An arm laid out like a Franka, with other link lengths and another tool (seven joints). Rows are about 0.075 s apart.
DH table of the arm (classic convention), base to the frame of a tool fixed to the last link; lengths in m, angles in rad. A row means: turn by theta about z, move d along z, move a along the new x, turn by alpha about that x. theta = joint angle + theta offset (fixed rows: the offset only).
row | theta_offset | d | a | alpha
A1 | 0 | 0.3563 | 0 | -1.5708
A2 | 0 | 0 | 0 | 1.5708
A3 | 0 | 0.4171 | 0.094 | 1.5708
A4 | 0 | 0 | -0.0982 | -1.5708
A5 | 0 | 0.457 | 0 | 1.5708
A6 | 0 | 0 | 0.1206 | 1.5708
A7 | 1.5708 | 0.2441 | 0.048 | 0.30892
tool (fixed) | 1.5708 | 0.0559 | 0 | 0
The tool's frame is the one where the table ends.
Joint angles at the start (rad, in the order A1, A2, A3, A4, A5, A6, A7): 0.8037, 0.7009, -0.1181, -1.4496, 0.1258, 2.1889, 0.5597
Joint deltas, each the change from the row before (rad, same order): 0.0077, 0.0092, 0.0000, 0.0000, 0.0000, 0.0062, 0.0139; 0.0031, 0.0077, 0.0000, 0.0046, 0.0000, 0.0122, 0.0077; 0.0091, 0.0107, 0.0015, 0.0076, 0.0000, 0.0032, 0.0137; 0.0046, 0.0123, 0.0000, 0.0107, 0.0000, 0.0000, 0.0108; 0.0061, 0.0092, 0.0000, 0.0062, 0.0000, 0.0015, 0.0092; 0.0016, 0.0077, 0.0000, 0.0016, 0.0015, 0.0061, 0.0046
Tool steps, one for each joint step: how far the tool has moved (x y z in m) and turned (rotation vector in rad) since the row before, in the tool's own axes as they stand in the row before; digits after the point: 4 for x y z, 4 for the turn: 0.0066, 0.0049, 0.0059, 0.0045, 0.0020, 0.0053; -0.0004, 0.0043, 0.0034, -0.0028, -0.0080, 0.0054; 0.0059, 0.0086, 0.0038, 0.0008, 0.0004, 0.0029; 0.0029, 0.0046, 0.0047, 0.0032, 0.0008, 0.0046; 0.0042, 0.0049, 0.0038, 0.0022, 0.0009, 0.0021; 0.0023, 0.0013, 0.0050, 0.0010, 0.0001, 0.0037
